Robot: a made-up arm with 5 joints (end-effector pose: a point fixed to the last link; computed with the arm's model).
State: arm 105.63 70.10 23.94 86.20 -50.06
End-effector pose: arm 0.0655 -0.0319 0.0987 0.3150 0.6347 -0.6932 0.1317
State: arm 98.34 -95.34 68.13 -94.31 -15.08
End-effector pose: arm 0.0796 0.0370 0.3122 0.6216 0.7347 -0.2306 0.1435
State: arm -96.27 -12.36 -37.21 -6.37 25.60
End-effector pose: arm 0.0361 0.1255 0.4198 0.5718 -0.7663 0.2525 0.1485
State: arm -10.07 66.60 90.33 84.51 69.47
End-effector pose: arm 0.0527 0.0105 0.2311 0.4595 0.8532 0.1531 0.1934
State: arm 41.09 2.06 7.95 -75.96 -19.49
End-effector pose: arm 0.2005 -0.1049 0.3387 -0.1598 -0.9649 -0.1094 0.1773
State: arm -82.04 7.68 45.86 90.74 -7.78
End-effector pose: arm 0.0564 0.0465 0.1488 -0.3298 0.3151 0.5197 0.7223
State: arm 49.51 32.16 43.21 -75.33 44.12
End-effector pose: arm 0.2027 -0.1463 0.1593 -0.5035 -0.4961 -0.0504 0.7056
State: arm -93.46 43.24 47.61 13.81 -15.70
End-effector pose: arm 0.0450 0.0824 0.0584 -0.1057 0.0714 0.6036 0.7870
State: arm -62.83 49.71 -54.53 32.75 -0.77
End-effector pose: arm 0.1764 0.2493 0.1951 0.2823 -0.4314 0.4237 0.7448
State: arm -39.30 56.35 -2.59 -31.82 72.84
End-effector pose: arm 0.2467 0.1667 0.1093 -0.1484 -0.5396 0.6762 0.4792
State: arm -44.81 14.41 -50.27 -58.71 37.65
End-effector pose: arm 0.1473 0.1016 0.4072 -0.0866 0.9954 0.0255 0.0306
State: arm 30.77 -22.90 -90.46 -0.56 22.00
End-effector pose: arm 0.0088 0.0456 0.4361 0.4133 0.8867 -0.0209 0.2062
